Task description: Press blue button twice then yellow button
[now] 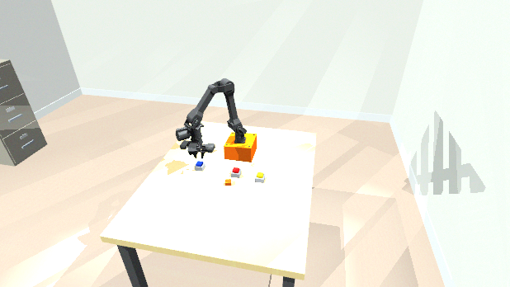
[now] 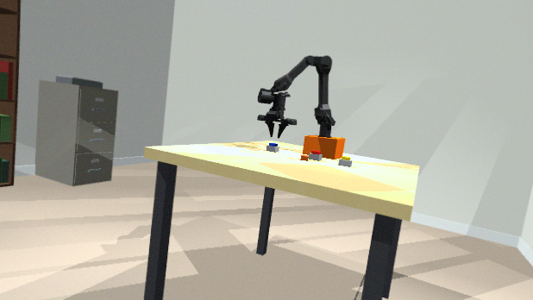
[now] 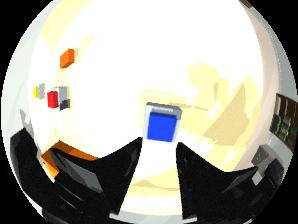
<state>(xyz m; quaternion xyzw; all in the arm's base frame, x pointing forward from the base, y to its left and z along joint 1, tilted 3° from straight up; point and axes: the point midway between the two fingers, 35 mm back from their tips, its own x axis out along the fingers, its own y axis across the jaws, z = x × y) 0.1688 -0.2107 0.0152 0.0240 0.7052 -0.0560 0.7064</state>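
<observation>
Now: gripper tip 30 mm above the blue button. Also, from my gripper tip: red button (40 mm ahead, 220 mm to the left, 30 mm below); then small orange block (120 mm ahead, 180 mm to the left, 60 mm below); then yellow button (70 mm ahead, 350 mm to the left, 30 mm below).
</observation>
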